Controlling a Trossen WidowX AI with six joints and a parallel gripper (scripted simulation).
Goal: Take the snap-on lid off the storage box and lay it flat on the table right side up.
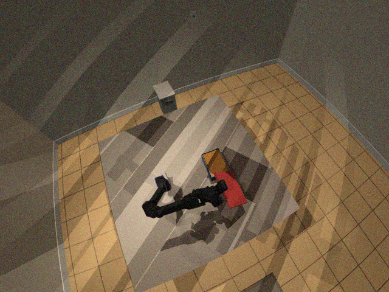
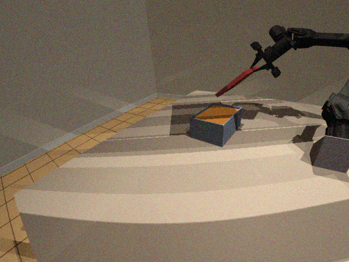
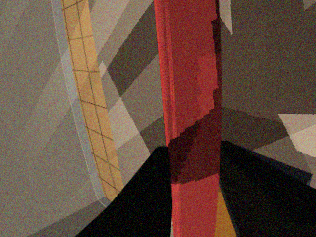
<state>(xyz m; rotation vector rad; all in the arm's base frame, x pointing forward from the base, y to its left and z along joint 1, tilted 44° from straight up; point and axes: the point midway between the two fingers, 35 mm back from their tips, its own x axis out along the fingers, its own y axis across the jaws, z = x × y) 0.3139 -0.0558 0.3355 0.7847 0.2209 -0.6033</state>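
Right now my gripper tip is 7 cm short of the red lid and 5 cm above it. Round my gripper tip: blue-grey box (7 cm ahead, 25 cm to the left, 19 cm below).
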